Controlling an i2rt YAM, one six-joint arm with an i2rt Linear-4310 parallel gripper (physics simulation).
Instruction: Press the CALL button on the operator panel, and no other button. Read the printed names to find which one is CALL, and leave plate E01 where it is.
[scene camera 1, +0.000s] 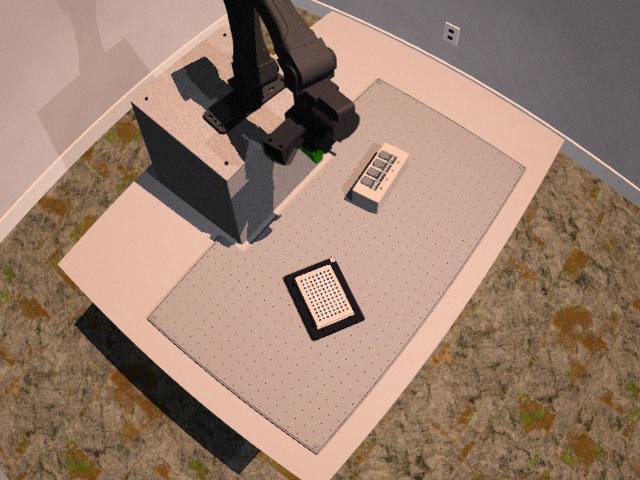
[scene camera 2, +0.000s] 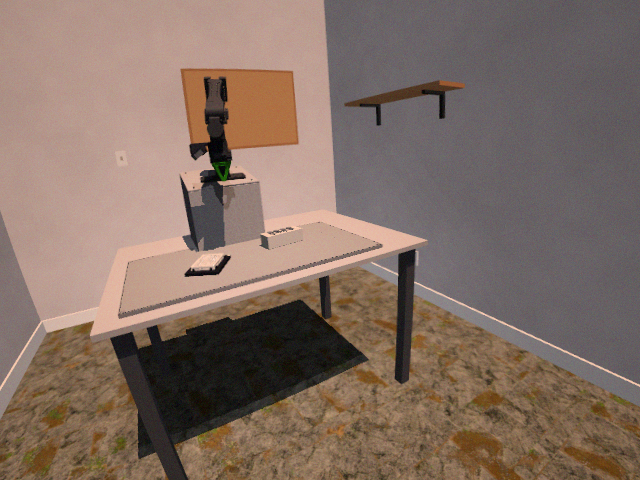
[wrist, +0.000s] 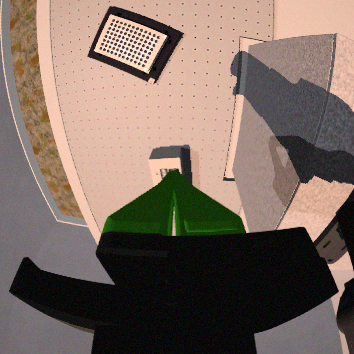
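Seen in the pictures: gripper, fingertip midpoint: (scene camera 1: 317, 161) (scene camera 2: 224, 181) (wrist: 173, 177); arm's base, link origin: (scene camera 1: 246, 99).
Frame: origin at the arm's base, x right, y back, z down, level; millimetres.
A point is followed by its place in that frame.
Observation:
The operator panel (scene camera 1: 391, 178) @(x -176, y -279, z 226 mm) (scene camera 2: 282, 238) @(x -168, y -285, z 248 mm) (wrist: 159, 165) @(x -115, y -272, z 226 mm) is a pale box with a row of several grey buttons on top; its printed names are too small to read, so I cannot tell which one is CALL. In the wrist view the fingertips cover part of it. Plate E01 (scene camera 1: 324, 296) @(x 142, y -355, z 254 mm) (scene camera 2: 207, 262) @(x 144, y -371, z 256 mm) (wrist: 131, 44) @(x 134, y -344, z 254 mm), a white plate with many wells, sits on a black holder (scene camera 1: 338, 330) @(x 176, y -426, z 270 mm) (wrist: 175, 41) @(x 143, y -262, z 268 mm). My gripper (scene camera 1: 318, 159) @(x 26, y -233, z -7 mm) (scene camera 2: 223, 178) @(x 26, y -233, z -7 mm) (wrist: 173, 177) @(x 26, y -233, z -7 mm) has green fingers, shut and empty, high above the table and apart from the panel.
A tall grey pedestal (scene camera 1: 188, 160) @(x 173, y 6, z 50 mm) (scene camera 2: 242, 214) @(x -50, y -99, z 160 mm) (wrist: 270, 150) @(x 6, y -103, z 111 mm) carries the arm beside the perforated board (scene camera 1: 248, 330) @(x 307, y -281, z 279 mm) (scene camera 2: 155, 284) @(x 325, y -416, z 279 mm) (wrist: 100, 115) @(x -26, y -427, z 279 mm). A wooden shelf (scene camera 2: 403, 95) is on the dark wall, and a cork board (scene camera 2: 263, 108) hangs behind the arm.

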